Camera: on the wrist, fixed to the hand. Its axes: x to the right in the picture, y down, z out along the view.
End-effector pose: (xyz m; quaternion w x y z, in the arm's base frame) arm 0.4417 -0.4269 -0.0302 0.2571 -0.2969 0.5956 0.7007
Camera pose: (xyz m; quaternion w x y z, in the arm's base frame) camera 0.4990 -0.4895 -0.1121 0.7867 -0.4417 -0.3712 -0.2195
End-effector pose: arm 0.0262 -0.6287 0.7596 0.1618 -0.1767 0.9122 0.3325
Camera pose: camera 0.0329 -0.7465 0.7603 0.4905 -0.8261 -0.2449 -0.1305
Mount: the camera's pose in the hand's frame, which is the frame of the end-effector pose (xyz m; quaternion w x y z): 0.0191 -0.0869 -0.0775 0.0415 0.0094 0.1893 0.9810
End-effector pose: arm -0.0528 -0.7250 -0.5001 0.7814 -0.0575 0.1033 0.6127
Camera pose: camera 0.0287 -0.7448 -0.5831 0.5877 0.0097 -0.2144 -0.7801
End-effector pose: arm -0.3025 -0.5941 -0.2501 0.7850 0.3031 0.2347 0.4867
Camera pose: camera -0.2919 -0.5874 -0.3674 0.4921 -0.1581 0.1344 -0.8454
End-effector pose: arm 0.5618 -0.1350 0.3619 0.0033 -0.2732 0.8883 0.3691
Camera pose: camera 0.6031 -0.2454 0.3575 0.5275 -0.7903 -0.3090 0.0415
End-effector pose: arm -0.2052 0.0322 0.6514 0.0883 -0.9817 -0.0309 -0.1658
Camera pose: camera -0.2198 0.1039 0.7439 0.1814 -0.0388 0.9769 -0.1058
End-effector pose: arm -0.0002 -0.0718 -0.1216 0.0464 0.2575 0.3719 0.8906
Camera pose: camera -0.0644 -0.0536 -0.2189 0.9446 -0.2074 0.2200 -0.1277
